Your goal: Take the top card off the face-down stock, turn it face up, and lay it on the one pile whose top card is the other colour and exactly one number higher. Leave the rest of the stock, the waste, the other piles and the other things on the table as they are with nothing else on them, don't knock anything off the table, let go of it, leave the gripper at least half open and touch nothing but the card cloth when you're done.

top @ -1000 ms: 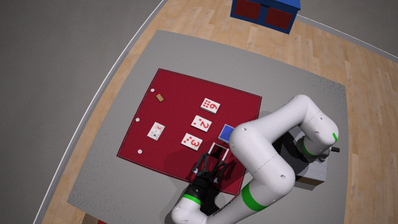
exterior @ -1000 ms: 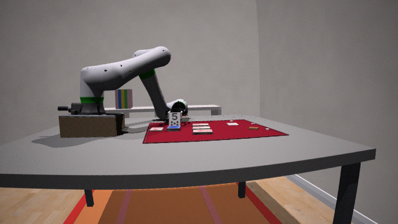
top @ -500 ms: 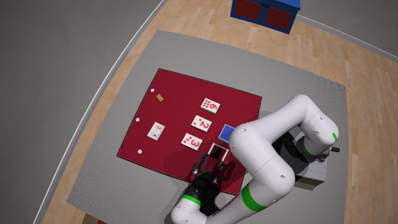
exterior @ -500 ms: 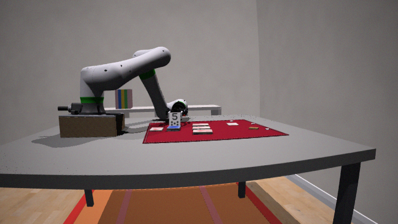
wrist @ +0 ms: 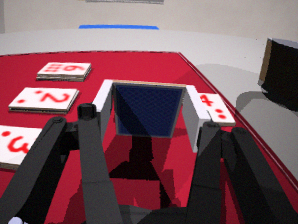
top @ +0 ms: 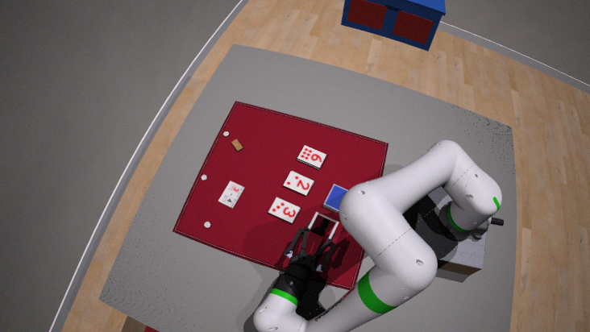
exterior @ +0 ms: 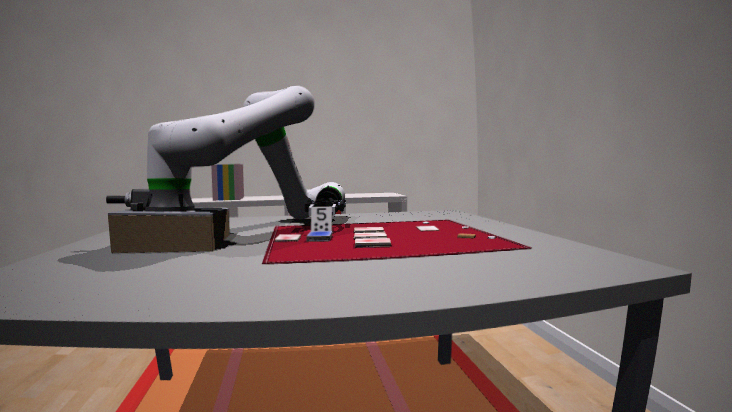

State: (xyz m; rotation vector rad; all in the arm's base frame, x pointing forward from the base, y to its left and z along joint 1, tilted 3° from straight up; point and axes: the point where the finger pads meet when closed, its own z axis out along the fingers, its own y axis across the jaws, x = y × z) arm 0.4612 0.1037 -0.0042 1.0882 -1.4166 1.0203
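Now: hand 10 mm past the black 5 card, 40 mm to the left of it and 30 mm above it. From my hand the other things lie so: red card cloth: 150 mm ahead, 140 mm to the right, 80 mm below; then brown block: 370 mm ahead, 260 mm to the right, 60 mm below.
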